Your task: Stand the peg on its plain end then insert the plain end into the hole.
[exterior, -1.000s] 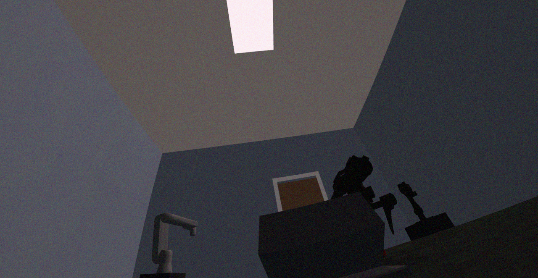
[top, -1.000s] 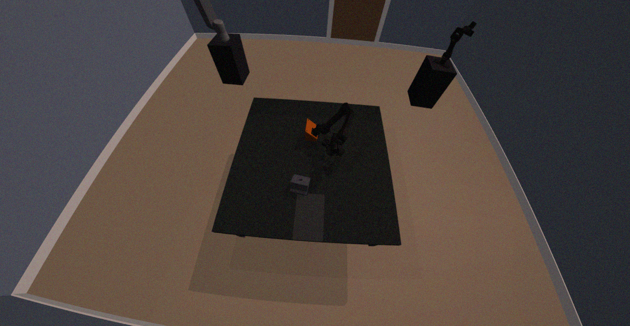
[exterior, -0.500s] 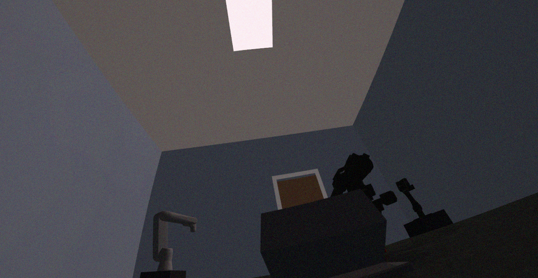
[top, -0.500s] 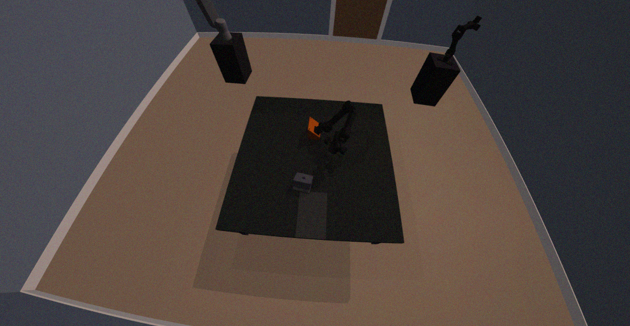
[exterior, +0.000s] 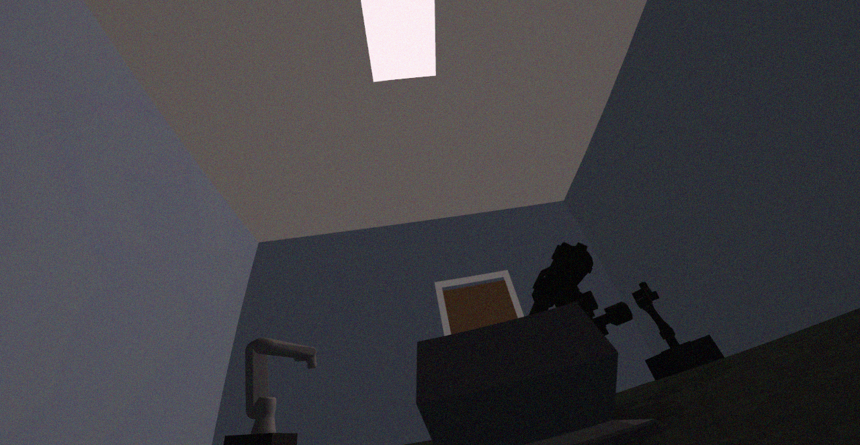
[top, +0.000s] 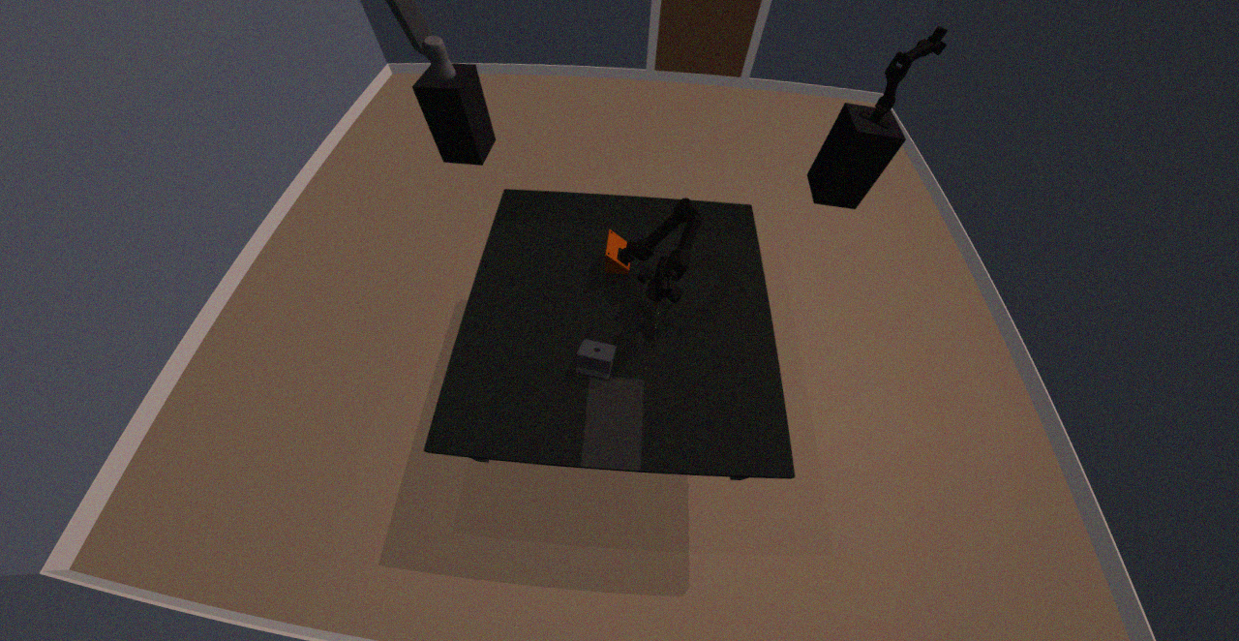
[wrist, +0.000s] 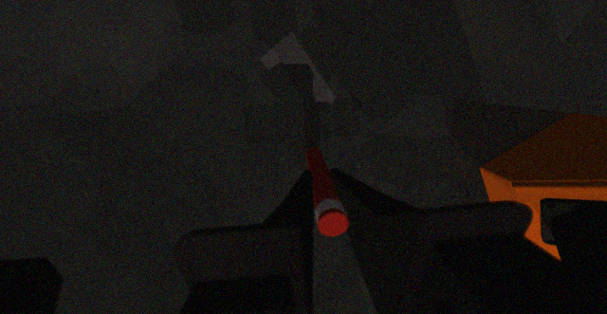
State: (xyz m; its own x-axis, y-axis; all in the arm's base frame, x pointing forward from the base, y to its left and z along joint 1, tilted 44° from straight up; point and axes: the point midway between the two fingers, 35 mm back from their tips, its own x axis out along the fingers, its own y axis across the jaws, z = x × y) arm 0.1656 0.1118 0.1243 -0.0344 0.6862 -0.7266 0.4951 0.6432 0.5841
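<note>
Right now the grey sloped panel is 290 mm ahead of my gripper tip, 210 mm to the right of it and 10 mm below it. Also, from my gripper tip: red peg 20 mm above.
</note>
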